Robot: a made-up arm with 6 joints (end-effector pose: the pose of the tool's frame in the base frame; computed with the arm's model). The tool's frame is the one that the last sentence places.
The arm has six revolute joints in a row. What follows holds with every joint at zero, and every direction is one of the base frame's.
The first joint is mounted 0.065 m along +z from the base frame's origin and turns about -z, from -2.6 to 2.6 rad.
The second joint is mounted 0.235 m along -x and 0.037 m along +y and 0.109 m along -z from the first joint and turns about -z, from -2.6 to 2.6 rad.
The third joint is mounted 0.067 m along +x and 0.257 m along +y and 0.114 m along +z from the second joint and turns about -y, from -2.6 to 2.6 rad.
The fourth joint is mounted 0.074 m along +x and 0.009 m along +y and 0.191 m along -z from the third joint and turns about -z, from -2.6 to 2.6 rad.
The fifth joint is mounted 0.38 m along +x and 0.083 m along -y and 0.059 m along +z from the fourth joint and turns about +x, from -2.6 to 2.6 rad.
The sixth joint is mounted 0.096 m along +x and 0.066 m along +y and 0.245 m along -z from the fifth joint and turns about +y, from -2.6 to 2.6 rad.
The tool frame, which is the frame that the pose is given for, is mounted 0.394 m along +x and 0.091 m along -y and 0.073 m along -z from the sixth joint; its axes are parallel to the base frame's.
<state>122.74 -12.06 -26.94 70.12 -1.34 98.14</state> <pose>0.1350 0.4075 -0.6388 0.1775 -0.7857 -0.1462 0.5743</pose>
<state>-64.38 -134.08 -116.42 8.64 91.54 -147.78</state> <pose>0.0769 -0.2631 -0.0722 0.3834 0.3199 -0.4728 0.7260</pose>
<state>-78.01 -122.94 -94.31 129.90 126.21 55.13</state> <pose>-0.5204 0.1444 0.0665 0.3533 -0.0120 0.2198 0.9092</pose>
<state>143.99 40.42 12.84 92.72 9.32 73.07</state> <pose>-0.0507 0.3834 -0.6713 0.5134 -0.2736 0.5435 0.6052</pose>
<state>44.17 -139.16 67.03 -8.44 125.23 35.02</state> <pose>-0.8978 0.3507 0.8381 0.2131 -0.4055 -0.3482 -0.8179</pose>
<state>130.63 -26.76 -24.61 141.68 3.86 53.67</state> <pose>0.2607 0.8299 -0.4018 0.5481 -0.2962 0.0825 0.7779</pose>
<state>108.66 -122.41 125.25 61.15 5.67 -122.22</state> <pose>0.1294 0.1340 0.1779 0.4342 -0.1395 0.6894 0.5628</pose>
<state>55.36 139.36 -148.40 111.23 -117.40 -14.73</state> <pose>-0.4489 0.7757 0.3348 0.4793 0.6060 0.4207 0.4754</pose>
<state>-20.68 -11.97 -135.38 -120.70 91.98 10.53</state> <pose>-0.3412 0.8804 0.6101 0.4667 -0.5278 -0.6879 0.1741</pose>
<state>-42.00 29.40 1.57 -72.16 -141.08 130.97</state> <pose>0.2604 0.2866 0.3516 0.6812 -0.4840 -0.0473 -0.5472</pose>
